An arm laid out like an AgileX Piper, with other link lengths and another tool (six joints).
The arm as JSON. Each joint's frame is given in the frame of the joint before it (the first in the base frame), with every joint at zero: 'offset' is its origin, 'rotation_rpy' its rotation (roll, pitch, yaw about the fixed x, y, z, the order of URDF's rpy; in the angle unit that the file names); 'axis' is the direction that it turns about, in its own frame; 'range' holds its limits. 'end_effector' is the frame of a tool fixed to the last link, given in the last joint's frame.
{
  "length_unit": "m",
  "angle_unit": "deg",
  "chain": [
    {
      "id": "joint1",
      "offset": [
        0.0,
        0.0,
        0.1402
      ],
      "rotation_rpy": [
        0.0,
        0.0,
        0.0
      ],
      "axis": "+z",
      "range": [
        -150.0,
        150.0
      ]
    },
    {
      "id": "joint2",
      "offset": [
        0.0,
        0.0,
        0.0
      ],
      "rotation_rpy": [
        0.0,
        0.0,
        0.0
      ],
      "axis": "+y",
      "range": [
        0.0,
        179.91
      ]
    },
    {
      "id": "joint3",
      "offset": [
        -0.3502,
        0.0,
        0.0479
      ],
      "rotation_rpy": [
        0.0,
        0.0,
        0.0
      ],
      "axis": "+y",
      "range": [
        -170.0,
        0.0
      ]
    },
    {
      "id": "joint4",
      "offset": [
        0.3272,
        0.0,
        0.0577
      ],
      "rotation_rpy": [
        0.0,
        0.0,
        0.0
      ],
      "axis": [
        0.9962,
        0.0,
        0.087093
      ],
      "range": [
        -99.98,
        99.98
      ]
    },
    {
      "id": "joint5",
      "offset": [
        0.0,
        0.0,
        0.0
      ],
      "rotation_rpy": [
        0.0,
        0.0,
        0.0
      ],
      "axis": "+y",
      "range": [
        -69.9,
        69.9
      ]
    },
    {
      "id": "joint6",
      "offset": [
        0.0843,
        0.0,
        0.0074
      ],
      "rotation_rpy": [
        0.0,
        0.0,
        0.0
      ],
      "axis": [
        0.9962,
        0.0,
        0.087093
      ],
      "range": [
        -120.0,
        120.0
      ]
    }
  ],
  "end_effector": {
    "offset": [
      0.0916,
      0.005,
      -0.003
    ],
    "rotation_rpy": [
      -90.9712,
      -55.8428,
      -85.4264
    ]
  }
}
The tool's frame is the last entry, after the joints.
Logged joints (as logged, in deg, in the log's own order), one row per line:
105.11 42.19 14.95 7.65 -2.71 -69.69
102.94 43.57 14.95 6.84 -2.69 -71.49
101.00 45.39 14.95 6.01 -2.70 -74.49
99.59 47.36 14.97 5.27 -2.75 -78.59
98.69 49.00 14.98 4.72 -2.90 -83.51
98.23 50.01 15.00 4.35 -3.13 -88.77
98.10 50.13 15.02 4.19 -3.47 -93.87
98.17 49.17 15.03 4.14 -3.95 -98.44
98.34 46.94 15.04 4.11 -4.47 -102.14
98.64 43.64 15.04 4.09 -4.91 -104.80
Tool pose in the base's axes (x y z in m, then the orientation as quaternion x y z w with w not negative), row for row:
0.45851 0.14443 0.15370 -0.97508 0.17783 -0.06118 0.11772
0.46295 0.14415 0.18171 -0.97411 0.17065 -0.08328 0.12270
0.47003 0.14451 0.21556 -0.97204 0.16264 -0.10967 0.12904
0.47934 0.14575 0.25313 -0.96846 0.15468 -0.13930 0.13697
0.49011 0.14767 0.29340 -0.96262 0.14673 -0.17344 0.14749
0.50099 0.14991 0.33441 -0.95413 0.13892 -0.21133 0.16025
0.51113 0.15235 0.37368 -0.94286 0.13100 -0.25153 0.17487
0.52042 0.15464 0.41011 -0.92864 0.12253 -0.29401 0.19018
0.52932 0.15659 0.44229 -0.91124 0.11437 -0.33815 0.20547
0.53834 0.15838 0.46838 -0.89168 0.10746 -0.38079 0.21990
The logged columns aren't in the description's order. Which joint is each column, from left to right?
Columns, left to right: joint2, joint5, joint1, joint4, joint6, joint3.
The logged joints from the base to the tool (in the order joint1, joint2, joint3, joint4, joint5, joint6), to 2 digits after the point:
14.95 105.11 -69.69 7.65 42.19 -2.71
14.95 102.94 -71.49 6.84 43.57 -2.69
14.95 101.00 -74.49 6.01 45.39 -2.70
14.97 99.59 -78.59 5.27 47.36 -2.75
14.98 98.69 -83.51 4.72 49.00 -2.90
15.00 98.23 -88.77 4.35 50.01 -3.13
15.02 98.10 -93.87 4.19 50.13 -3.47
15.03 98.17 -98.44 4.14 49.17 -3.95
15.04 98.34 -102.14 4.11 46.94 -4.47
15.04 98.64 -104.80 4.09 43.64 -4.91

